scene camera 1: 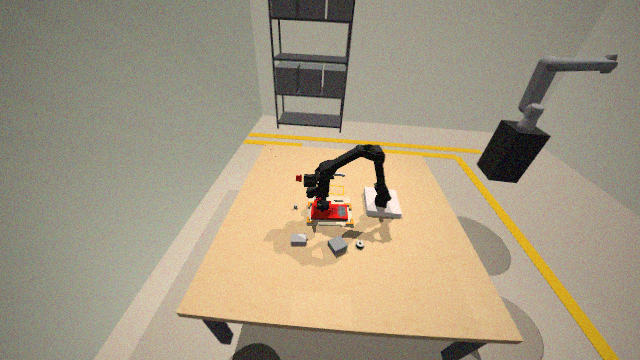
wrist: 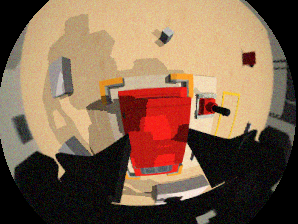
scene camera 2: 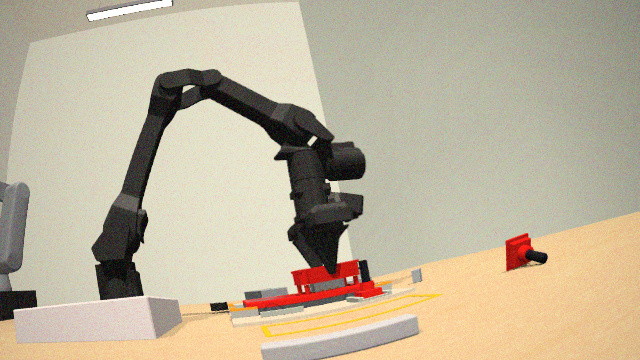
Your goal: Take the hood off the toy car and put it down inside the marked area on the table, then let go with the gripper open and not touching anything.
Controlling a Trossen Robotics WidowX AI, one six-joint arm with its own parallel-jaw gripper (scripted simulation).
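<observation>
On scene camera 2 you'd see the gripper (scene camera 2: 325, 275) holding a red hood (scene camera 2: 301, 277), and there's a toy car (scene camera 2: 307, 299) too. The wrist view has the hood (wrist: 158, 127), the car (wrist: 129, 94) and the gripper (wrist: 158, 133) as well.
</observation>
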